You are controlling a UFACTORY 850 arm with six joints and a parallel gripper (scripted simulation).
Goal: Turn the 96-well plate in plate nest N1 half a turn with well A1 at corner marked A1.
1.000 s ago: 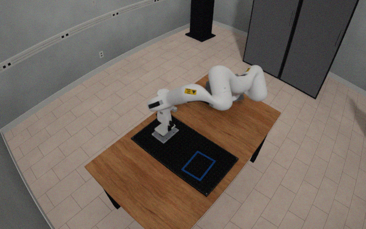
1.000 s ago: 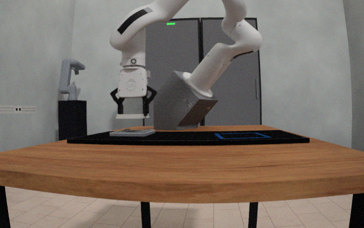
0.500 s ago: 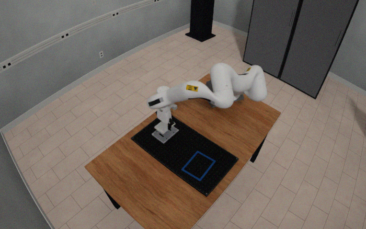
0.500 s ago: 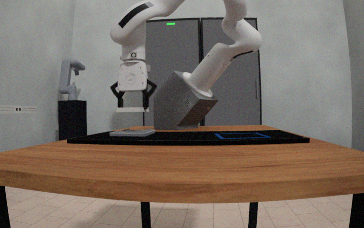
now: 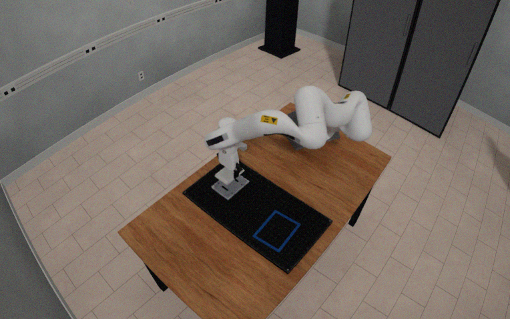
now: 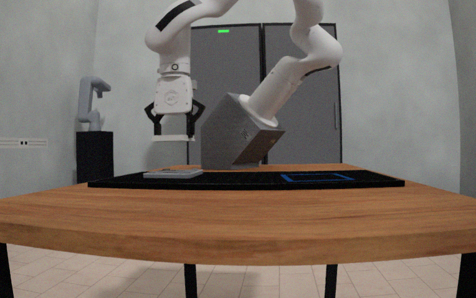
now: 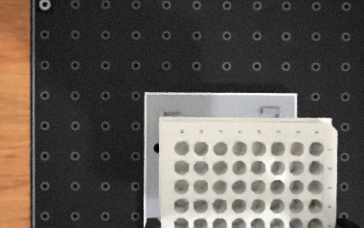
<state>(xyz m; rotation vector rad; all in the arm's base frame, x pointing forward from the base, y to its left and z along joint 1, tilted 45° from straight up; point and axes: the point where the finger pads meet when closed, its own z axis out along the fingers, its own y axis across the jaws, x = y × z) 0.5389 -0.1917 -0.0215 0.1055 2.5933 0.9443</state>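
Now: the grey plate nest 100 mm below my hand. The rest, counted from my hand: white 96-well plate: 10 mm below.
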